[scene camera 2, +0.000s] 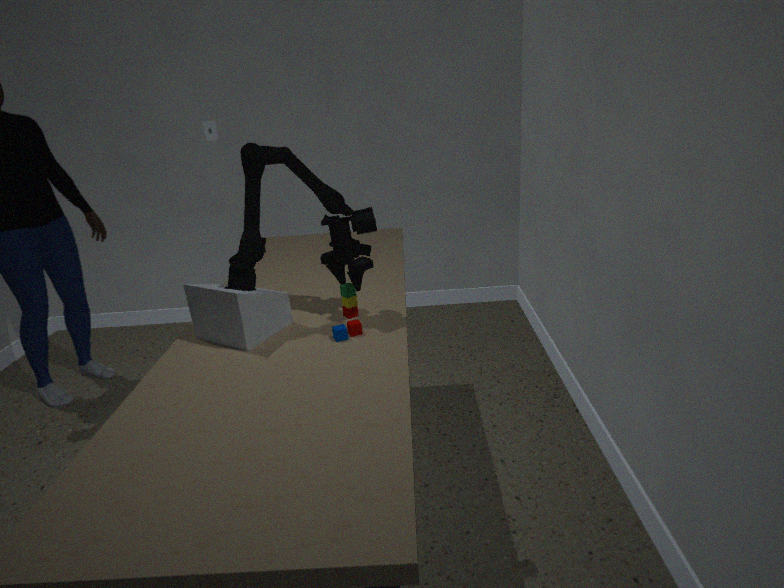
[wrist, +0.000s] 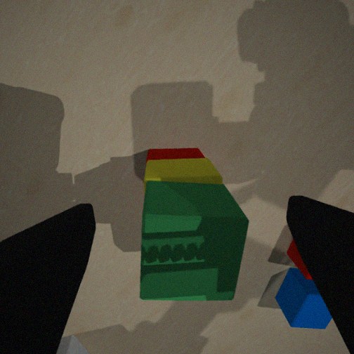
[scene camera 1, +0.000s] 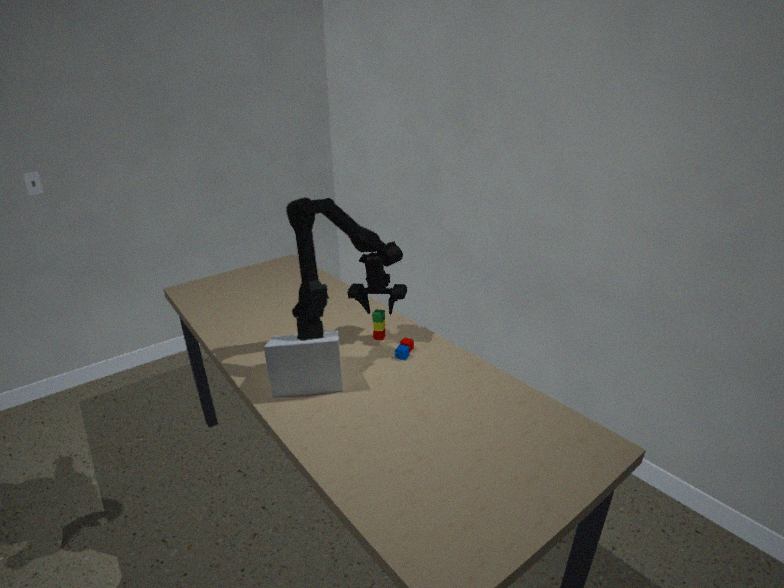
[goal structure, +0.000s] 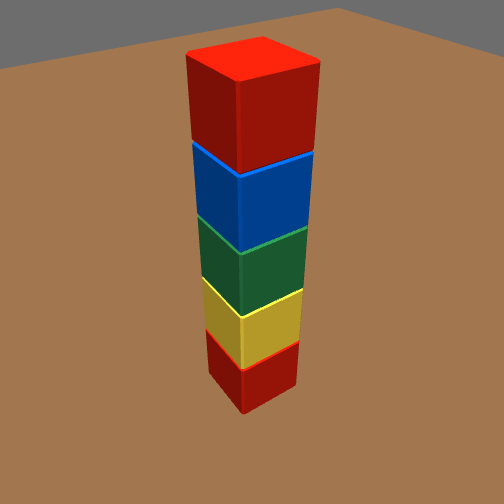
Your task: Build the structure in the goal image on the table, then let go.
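Where they show: gripper, between the fingertips: (scene camera 2: 351, 288) (scene camera 1: 379, 314); arm's base, origin of its link: (scene camera 2: 240, 289) (scene camera 1: 310, 337).
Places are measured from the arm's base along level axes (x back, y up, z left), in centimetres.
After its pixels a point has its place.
A green block (scene camera 1: 378, 315) @(z 11.1, x -25.9, y -3.9 cm) (scene camera 2: 347, 289) @(z 11.0, x -27.2, y -4.1 cm) (wrist: 187, 240) is the top of an upright stack. Under it is a yellow block (scene camera 1: 378, 326) @(z 11.5, x -25.9, y -8.2 cm) (scene camera 2: 348, 302) @(z 10.7, x -27.1, y -8.0 cm) (wrist: 182, 170), and at the bottom, on the table, a red block (scene camera 1: 378, 335) @(z 11.4, x -25.7, y -11.5 cm) (scene camera 2: 350, 312) @(z 11.0, x -27.3, y -11.3 cm) (wrist: 175, 153). My gripper (scene camera 1: 379, 312) @(z 13.5, x -27.4, y -4.9 cm) (scene camera 2: 352, 286) @(z 13.5, x -27.4, y -4.9 cm) (wrist: 191, 211) is open, its fingers apart on either side above the green block, with gaps on both sides in the wrist view. A second red block (scene camera 1: 407, 344) @(z -0.3, x -30.7, y -10.2 cm) (scene camera 2: 354, 327) @(z -0.1, x -31.9, y -10.6 cm) (wrist: 298, 260) and a blue block (scene camera 1: 402, 352) @(z -3.4, x -27.4, y -10.6 cm) (scene camera 2: 340, 332) @(z -3.3, x -29.0, y -10.6 cm) (wrist: 305, 305) lie close together beside the stack; the right finger partly hides them in the wrist view.
The arm stands on a light grey box-shaped base (scene camera 1: 303, 367) @(z -7.8, x 4.6, y -4.2 cm) (scene camera 2: 265, 316) @(z -2.8, x -7.6, y -6.8 cm) on the wooden table (scene camera 1: 443, 443) @(z -42.3, x -19.7, y -13.3 cm) (scene camera 2: 284, 443) @(z -45.8, x -31.2, y -13.3 cm). The blocks are near the table edge that faces the wall. A person (scene camera 2: 31, 189) stands behind the table at the left in scene camera 2.
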